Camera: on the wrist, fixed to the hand. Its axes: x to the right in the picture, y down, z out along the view.
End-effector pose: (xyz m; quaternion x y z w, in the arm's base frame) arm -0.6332 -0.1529 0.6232 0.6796 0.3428 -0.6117 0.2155
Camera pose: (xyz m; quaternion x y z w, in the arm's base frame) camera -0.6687 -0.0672 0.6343 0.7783 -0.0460 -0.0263 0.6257
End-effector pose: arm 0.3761 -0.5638 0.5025 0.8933 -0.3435 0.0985 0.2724
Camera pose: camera 0.4376 -0.4935 0.5011 0.2783 -0.7893 0.3825 0.3915
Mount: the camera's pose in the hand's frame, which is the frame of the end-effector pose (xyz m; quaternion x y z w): 0.0059 -0.0849 -0.0385 -0.2203 0.2338 0.6751 0.6641
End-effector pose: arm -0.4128 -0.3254 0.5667 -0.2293 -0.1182 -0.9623 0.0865
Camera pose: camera -0.4529 -0.2551 0.5201 -0.0261 0.3085 -0.6603 0.6842
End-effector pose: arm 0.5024 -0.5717 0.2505 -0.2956 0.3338 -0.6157 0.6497
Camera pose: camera 0.4206 -0.5822 0.2944 0.0299 0.7088 0.0342 0.7040
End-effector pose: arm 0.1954 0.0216 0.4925 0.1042 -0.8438 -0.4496 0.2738
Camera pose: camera 0.2059 -0.0566 0.4426 -0.4557 -0.4677 -0.2753 0.7056
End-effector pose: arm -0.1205 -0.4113 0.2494 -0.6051 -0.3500 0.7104 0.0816
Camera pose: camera -0.1128 -0.3298 0.2944 0.8222 -0.0386 -0.3083 0.4769
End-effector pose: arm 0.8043 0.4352 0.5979 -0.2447 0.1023 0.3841 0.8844
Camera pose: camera 0.8705 0.3695 0.5927 -0.3781 0.3553 0.8175 0.2502
